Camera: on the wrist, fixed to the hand. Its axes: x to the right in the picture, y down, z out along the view.
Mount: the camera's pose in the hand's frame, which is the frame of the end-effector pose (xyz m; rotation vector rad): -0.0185 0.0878 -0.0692 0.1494 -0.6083 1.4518
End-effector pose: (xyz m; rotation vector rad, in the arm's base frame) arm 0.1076 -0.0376 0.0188 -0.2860 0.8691 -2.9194
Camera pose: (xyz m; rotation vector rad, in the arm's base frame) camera 0.1140 -0.0716 -0.0891 -0.3042 0.4074 -1.4009
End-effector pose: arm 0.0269 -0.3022 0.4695 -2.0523 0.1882 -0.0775
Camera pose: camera -0.0095 -0.3998 0.4250 -1.2885 1.1552 1.3305
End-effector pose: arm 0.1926 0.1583 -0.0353 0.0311 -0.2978 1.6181
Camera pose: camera 0.1187 0.1513 -0.1209 -0.5119 0.7401 -2.9490
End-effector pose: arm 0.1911 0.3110 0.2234 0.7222 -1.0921 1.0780
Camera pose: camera 0.1303 0.3961 0.1798 0.2646 -2.1886 2.2362
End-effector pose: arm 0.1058 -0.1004 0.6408 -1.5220 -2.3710 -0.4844
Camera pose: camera 0.1972 -0.1108 0.7069 -2.9264 -0.8795 0.5376
